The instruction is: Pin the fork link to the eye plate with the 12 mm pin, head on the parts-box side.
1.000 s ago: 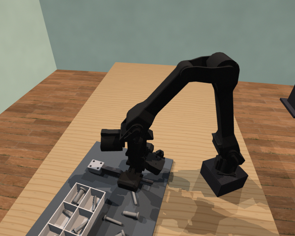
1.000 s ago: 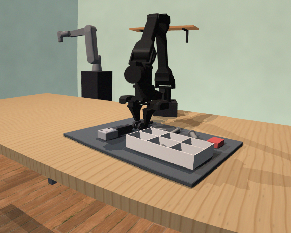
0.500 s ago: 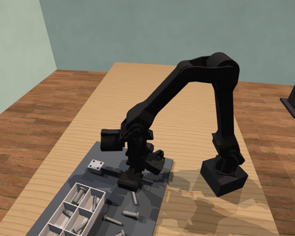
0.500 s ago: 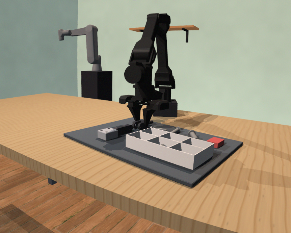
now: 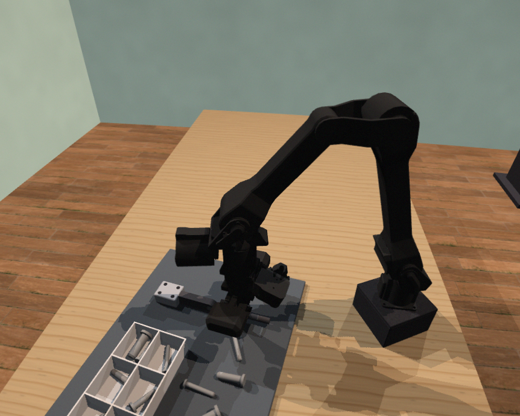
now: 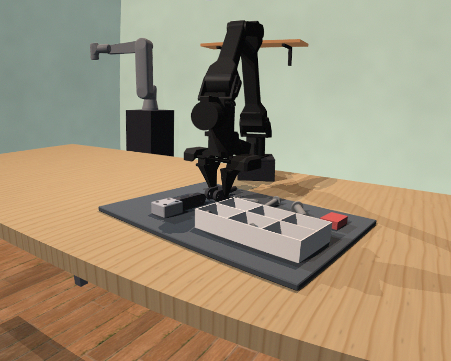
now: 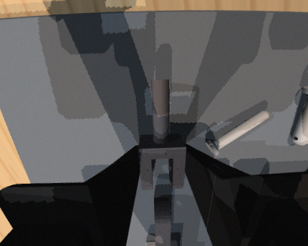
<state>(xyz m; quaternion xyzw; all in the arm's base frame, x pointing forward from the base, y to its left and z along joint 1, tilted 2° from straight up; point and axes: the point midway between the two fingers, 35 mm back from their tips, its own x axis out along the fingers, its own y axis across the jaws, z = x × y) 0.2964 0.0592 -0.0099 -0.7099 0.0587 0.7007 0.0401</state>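
Right now the dark bar is 8 cm ahead of my hand, 3 cm below it and 1 cm to the right of it. Round my hand: grey mounting block: 16 cm ahead, 2 cm to the right, 2 cm below; dark mat: 9 cm to the left, 8 cm ahead, 5 cm below; thick pin: 13 cm to the left, 3 cm below, 1 cm behind.
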